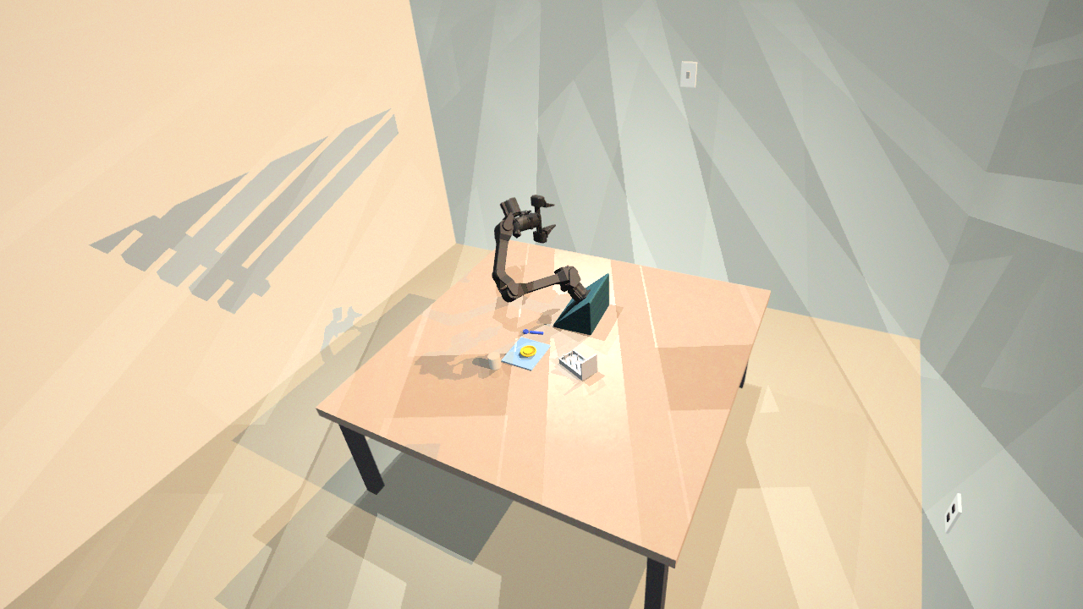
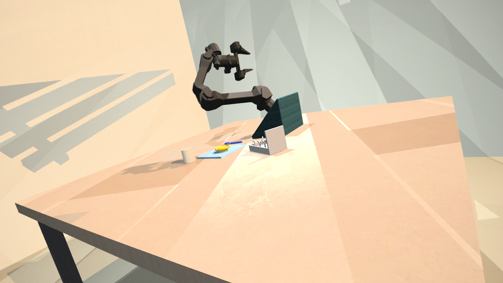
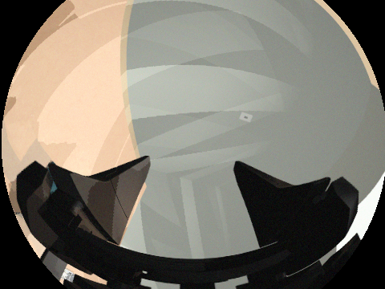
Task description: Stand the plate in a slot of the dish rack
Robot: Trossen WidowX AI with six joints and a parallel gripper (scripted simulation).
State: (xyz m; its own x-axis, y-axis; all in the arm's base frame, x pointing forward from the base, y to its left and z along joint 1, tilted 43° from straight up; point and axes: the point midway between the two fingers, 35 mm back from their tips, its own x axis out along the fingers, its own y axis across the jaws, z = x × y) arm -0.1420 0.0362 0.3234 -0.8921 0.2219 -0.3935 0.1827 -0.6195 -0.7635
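Now: the yellow plate 47 cm ahead of my gripper tip, 7 cm to the left of it and 33 cm below it. Also, from my gripper tip: blue spoon 35 cm ahead, 2 cm to the left, 34 cm below; dish rack 47 cm ahead, 27 cm to the left, 32 cm below; light blue mat 47 cm ahead, 6 cm to the left, 34 cm below.
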